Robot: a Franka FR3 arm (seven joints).
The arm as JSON. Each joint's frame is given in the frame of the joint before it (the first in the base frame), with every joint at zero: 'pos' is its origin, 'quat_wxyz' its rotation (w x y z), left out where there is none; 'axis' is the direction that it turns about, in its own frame. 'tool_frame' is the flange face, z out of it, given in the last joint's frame.
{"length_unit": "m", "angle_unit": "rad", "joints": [
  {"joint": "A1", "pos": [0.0, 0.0, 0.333], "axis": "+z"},
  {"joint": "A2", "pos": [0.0, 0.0, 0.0], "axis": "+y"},
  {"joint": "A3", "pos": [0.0, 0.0, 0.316], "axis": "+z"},
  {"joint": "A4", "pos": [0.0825, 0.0, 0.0], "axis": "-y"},
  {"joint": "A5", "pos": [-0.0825, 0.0, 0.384], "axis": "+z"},
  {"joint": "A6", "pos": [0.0, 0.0, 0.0], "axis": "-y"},
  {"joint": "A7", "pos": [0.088, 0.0, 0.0], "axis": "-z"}
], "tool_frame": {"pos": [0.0, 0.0, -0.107], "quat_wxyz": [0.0, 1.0, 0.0, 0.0]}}
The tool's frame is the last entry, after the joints.
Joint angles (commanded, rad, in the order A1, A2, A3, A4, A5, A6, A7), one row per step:
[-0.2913, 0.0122, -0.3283, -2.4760, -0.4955, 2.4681, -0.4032]
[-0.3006, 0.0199, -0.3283, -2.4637, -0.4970, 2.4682, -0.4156]
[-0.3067, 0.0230, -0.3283, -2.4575, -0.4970, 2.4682, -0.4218]
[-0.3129, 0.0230, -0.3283, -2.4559, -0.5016, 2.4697, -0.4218]
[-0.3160, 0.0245, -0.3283, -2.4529, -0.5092, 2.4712, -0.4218]
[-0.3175, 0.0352, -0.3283, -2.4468, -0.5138, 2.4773, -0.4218]
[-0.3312, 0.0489, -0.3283, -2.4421, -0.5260, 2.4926, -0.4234]
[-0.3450, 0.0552, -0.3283, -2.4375, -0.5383, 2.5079, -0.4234]
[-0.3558, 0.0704, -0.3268, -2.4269, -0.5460, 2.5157, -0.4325]
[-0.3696, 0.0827, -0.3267, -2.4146, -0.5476, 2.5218, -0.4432]
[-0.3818, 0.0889, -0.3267, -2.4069, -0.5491, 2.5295, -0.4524]
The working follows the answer.
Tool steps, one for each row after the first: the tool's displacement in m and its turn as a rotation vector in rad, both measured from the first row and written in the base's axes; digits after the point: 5 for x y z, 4 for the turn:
[0.00073, -0.00605, 0.00130, -0.0039, 0.0012, 0.0038]
[0.00069, -0.00966, 0.00230, -0.0058, 0.0008, 0.0036]
[-0.00043, -0.01237, 0.00304, -0.0093, -0.0001, 0.0015]
[-0.00033, -0.01417, 0.00363, -0.0147, 0.0003, 0.0049]
[0.00124, -0.01589, 0.00160, -0.0186, 0.0017, 0.0090]
[-0.00023, -0.02191, -0.00170, -0.0260, 0.0019, 0.0113]
[-0.00153, -0.02802, -0.00168, -0.0358, -0.0051, 0.0122]
[-0.00113, -0.03358, -0.00406, -0.0410, -0.0006, 0.0205]
[-0.00177, -0.04131, -0.00458, -0.0451, -0.0002, 0.0205]
[-0.00288, -0.04756, -0.00393, -0.0490, -0.0038, 0.0208]

Tool pose at each row, in the base's axes (x y z in m, rotation vector in rad; rounded; the steps above come from the unrounded poses):
[0.38387, -0.27284, 0.28462, 2.8622, 0.2540, -0.2426]
[0.38459, -0.27889, 0.28592, 2.8575, 0.2589, -0.2438]
[0.38456, -0.28250, 0.28693, 2.8557, 0.2583, -0.2434]
[0.38344, -0.28521, 0.28766, 2.8527, 0.2544, -0.2427]
[0.38353, -0.28701, 0.28825, 2.8467, 0.2582, -0.2430]
[0.38511, -0.28873, 0.28622, 2.8419, 0.2635, -0.2444]
[0.38363, -0.29475, 0.28292, 2.8342, 0.2654, -0.2446]
[0.38234, -0.30086, 0.28294, 2.8247, 0.2634, -0.2350]
[0.38274, -0.30642, 0.28056, 2.8176, 0.2749, -0.2402]
[0.38210, -0.31415, 0.28004, 2.8136, 0.2742, -0.2410]
[0.38099, -0.32040, 0.28069, 2.8098, 0.2732, -0.2360]

